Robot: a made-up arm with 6 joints.
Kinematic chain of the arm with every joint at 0, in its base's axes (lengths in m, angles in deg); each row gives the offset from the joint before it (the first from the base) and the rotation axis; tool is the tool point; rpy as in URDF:
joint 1: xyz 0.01 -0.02 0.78 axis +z
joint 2: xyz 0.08 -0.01 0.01 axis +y
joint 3: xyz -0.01 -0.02 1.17 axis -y
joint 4: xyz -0.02 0 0.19 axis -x
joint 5: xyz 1.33 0 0.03 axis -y
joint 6: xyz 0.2 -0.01 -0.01 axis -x
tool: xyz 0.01 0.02 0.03 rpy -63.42 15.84 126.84
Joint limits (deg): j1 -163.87..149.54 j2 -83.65..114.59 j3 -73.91..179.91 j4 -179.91..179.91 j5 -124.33..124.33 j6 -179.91..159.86
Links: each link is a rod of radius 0.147 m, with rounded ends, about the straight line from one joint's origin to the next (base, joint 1, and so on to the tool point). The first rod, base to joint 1, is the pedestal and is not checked.
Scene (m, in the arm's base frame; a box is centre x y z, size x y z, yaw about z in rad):
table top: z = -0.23
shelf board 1: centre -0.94 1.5 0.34 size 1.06 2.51 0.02 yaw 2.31
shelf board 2: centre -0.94 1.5 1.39 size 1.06 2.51 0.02 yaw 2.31
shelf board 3: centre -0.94 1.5 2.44 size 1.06 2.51 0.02 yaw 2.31
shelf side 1: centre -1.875 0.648 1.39 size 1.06 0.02 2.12 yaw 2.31
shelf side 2: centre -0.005 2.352 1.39 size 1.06 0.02 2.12 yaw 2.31
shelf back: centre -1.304 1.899 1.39 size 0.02 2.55 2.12 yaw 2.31
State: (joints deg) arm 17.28 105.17 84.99 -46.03 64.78 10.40
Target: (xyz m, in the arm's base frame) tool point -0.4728 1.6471 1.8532
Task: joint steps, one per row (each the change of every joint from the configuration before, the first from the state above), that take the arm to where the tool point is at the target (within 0.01 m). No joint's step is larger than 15 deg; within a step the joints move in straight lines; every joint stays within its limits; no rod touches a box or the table.
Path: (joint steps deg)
1: 10.54 -14.31 -14.08 -1.79 5.69 -0.84
2: 10.54 -14.31 -14.08 -1.80 5.69 -0.84
3: 10.53 -14.32 -14.08 -1.79 5.69 -0.84
4: 10.54 -14.31 -14.08 -1.79 5.70 -0.84
5: 10.54 -14.31 -14.08 -1.80 5.69 -0.84
6: 10.54 -14.31 -14.08 -1.79 5.69 -0.84
7: 10.54 -14.31 -14.08 -1.79 5.69 -0.84
8: 10.53 -14.31 -14.07 -1.79 5.69 -0.84
9: 5.77 13.63 14.09 3.10 -4.13 0.85
10: 5.76 13.63 14.09 3.10 -4.13 0.84

